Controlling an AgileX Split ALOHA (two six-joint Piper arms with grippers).
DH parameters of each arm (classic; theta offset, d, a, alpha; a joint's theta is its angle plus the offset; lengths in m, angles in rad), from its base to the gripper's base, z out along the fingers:
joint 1: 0 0.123 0 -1.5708
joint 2: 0.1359 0 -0.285 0
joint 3: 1.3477 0 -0.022 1.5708
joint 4: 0 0.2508 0 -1.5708
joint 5: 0 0 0.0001 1.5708
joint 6: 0 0.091 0 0
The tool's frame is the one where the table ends.
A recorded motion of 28 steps. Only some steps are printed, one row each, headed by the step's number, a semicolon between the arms.
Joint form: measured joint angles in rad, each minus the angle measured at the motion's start. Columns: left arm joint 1, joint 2, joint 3, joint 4, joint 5, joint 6; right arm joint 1, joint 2, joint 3, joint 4, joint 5, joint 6.
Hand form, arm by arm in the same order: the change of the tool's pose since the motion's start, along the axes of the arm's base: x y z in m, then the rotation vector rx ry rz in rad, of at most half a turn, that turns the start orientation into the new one. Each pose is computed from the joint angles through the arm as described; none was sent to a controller.
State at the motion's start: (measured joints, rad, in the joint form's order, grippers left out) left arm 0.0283 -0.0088 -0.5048 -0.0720 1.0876 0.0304; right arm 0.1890 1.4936 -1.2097 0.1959 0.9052 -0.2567
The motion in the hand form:
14: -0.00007 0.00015 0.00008 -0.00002 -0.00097 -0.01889; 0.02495 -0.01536 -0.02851 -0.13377 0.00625 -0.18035
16: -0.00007 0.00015 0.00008 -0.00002 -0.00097 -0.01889; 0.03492 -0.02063 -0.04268 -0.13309 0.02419 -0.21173
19: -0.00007 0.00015 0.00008 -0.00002 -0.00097 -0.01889; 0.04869 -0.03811 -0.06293 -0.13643 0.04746 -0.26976
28: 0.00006 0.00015 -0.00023 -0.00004 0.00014 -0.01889; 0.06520 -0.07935 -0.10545 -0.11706 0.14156 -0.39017
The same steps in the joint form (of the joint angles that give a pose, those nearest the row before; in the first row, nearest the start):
14: -0.0189 0.0000 0.0000 0.0000 -0.0010 0.0000; -0.0064 0.0954 0.0000 -0.2516 -0.0785 0.2567
16: -0.0189 0.0000 0.0000 0.0000 -0.0010 0.0000; -0.0267 0.1413 0.0000 -0.2546 -0.1087 0.2730
19: -0.0189 0.0000 0.0000 0.0000 -0.0010 0.0000; -0.0821 0.2048 0.0000 -0.2587 -0.1523 0.2818
28: -0.0189 0.0000 0.0011 0.0000 -0.0010 0.0000; -0.2065 0.3274 -0.0005 -0.2187 -0.1942 0.2672

